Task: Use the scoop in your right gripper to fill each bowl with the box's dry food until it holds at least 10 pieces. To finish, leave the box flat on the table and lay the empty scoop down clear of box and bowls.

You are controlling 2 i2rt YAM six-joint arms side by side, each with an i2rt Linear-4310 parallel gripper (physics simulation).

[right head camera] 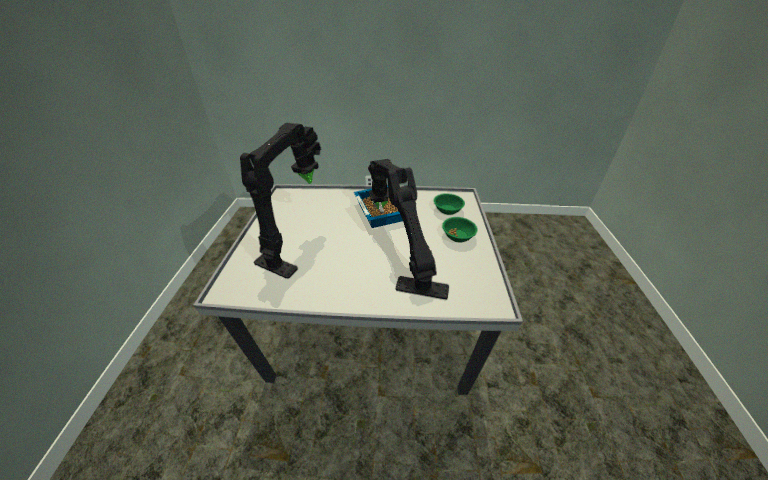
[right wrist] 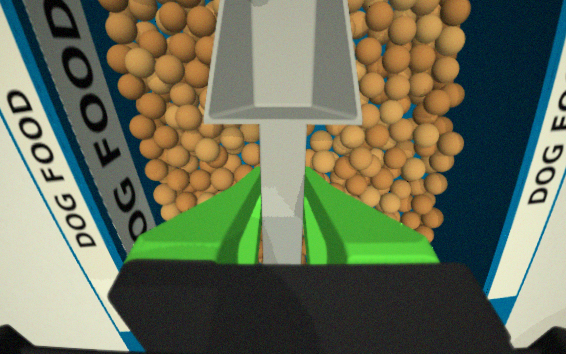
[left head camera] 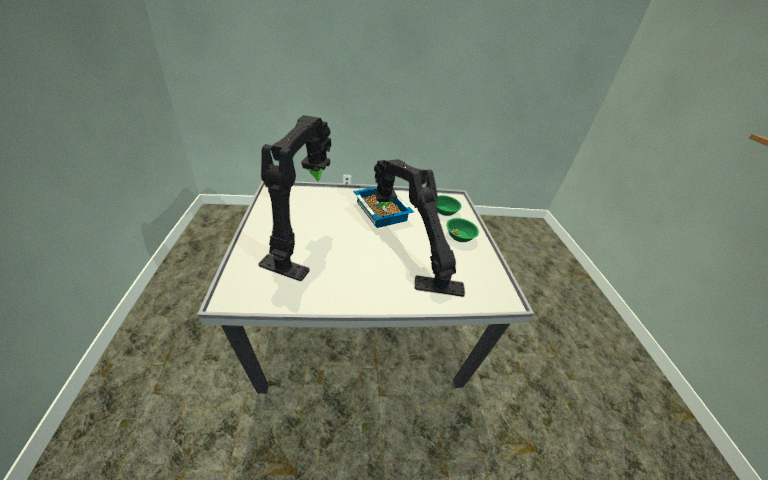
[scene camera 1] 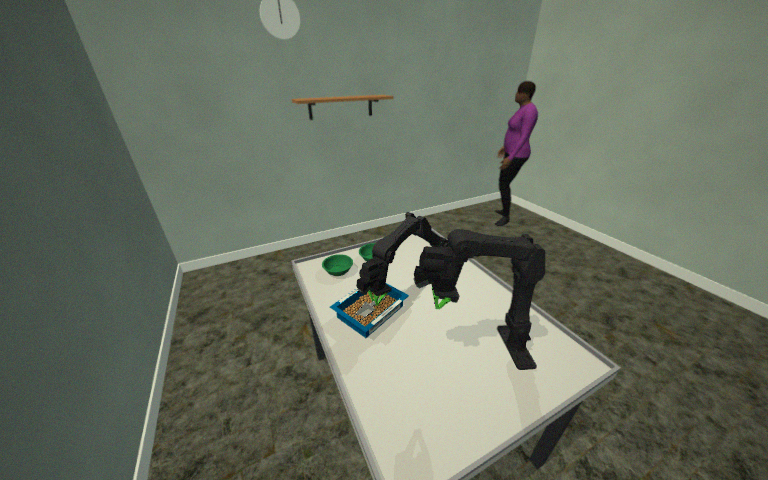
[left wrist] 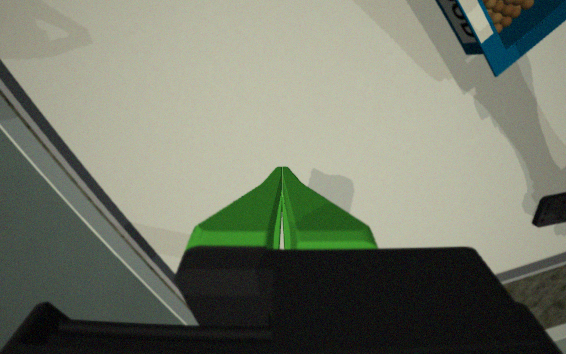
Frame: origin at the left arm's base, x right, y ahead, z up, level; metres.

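Seen in the pictures: left gripper, fingertip midpoint: (right head camera: 310,183) (left head camera: 318,180) (scene camera 1: 437,308) (left wrist: 282,176); right gripper, fingertip midpoint: (right head camera: 380,208) (right wrist: 282,177) (left head camera: 382,208) (scene camera 1: 375,304); left arm's base at its link origin: (right head camera: 275,266) (left head camera: 283,268) (scene camera 1: 515,346); right arm's base at its link origin: (right head camera: 422,288) (left head camera: 439,286).
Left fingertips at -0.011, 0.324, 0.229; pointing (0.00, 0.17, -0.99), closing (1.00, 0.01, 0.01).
Pixels of each thing's top centre, then the offset from my left fingertips to it, as dx, dy, dz. Level surfaces: height alone.
- scoop at its top centre: (right wrist: 284,106) (scene camera 1: 368,305) +0.220, +0.232, -0.177
- blue box at its top centre: (right wrist: 305,152) (scene camera 1: 370,301) (left head camera: 382,201) (right head camera: 380,201) +0.235, +0.226, -0.165
- nearer green bowl at its top centre: (right head camera: 459,227) (left head camera: 462,227) (scene camera 1: 373,250) +0.652, +0.202, -0.176
- farther green bowl at its top centre: (right head camera: 449,201) (scene camera 1: 337,262) (left head camera: 447,203) +0.547, +0.391, -0.176
- white table at its surface level: dz -0.229
My right gripper (right wrist: 282,177) is shut on the grey scoop's handle, over the box. The scoop (right wrist: 282,60) (scene camera 1: 365,309) is at the food in the box; the part of its pan that shows in the right wrist view holds no pieces. The blue box (left head camera: 390,219) (scene camera 1: 352,323) stands flat on the table, with many round brown pieces (right wrist: 190,117) inside. The nearer green bowl (left head camera: 465,230) (right head camera: 463,230) holds a few pieces. The farther green bowl (right head camera: 449,203) (scene camera 1: 338,264) shows no pieces. My left gripper (left wrist: 282,176) (scene camera 1: 440,305) is shut and empty, high above the table, left of the box in the head views.
The white table (left head camera: 351,283) has a raised grey rim. The bowls stand near its right edge in the head views, with the right arm (right head camera: 410,226) between them and the box. In scene camera 1, a person (scene camera 1: 519,135) stands beyond the table and a shelf (scene camera 1: 342,99) hangs on the wall.
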